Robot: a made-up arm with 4 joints.
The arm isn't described. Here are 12 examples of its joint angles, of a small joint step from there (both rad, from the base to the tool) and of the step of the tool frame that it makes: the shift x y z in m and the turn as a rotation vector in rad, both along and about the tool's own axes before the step.
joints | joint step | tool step
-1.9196 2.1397 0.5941 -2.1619 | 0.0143 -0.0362 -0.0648 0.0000 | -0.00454 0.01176 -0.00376 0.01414 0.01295 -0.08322
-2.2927 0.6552 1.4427 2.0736 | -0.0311 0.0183 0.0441 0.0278 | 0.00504 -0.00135 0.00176 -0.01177 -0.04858 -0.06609
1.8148 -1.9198 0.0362 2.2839 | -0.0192 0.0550 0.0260 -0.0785 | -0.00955 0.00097 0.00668 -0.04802 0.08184 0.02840
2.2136 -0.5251 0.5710 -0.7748 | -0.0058 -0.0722 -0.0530 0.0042 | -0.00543 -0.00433 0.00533 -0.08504 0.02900 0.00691
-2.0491 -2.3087 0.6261 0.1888 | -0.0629 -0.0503 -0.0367 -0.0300 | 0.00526 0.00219 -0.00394 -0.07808 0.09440 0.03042
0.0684 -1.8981 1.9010 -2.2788 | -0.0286 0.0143 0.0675 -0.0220 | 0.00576 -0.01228 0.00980 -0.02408 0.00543 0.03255
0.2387 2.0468 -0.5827 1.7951 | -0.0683 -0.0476 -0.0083 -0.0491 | -0.02209 -0.01111 -0.00447 0.04449 0.04758 -0.06323
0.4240 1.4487 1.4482 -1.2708 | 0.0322 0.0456 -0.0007 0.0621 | 0.01554 0.00393 -0.00534 -0.00236 -0.10695 -0.03383
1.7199 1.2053 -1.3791 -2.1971 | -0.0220 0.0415 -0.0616 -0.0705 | -0.00647 0.00444 0.00895 0.03617 0.11026 -0.02368
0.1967 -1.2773 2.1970 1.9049 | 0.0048 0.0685 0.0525 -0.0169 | -0.00512 0.00442 -0.00846 0.02000 -0.03848 -0.06694
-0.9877 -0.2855 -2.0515 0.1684 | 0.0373 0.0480 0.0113 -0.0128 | 0.01793 -0.00369 -0.00800 0.02938 0.03899 0.04992
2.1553 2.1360 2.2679 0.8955 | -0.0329 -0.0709 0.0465 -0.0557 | -0.00948 0.00975 0.01003 0.00320 0.09798 -0.09548
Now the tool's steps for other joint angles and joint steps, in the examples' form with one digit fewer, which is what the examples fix.
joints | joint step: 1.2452 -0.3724 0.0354 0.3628 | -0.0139 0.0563 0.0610 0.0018
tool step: -0.0062 0.0066 -0.0061 0.0329 -0.0186 -0.0717
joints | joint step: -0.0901 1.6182 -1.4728 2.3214 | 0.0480 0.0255 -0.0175 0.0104
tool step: 0.0136 0.0046 -0.0155 0.0411 0.0147 0.0511
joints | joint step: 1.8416 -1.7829 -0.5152 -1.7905 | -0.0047 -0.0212 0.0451 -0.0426
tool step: 0.0018 -0.0039 0.0030 -0.0283 0.0335 0.0348
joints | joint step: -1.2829 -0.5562 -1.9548 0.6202 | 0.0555 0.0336 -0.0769 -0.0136
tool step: 0.0145 -0.0058 -0.0177 -0.0066 0.0247 0.0746
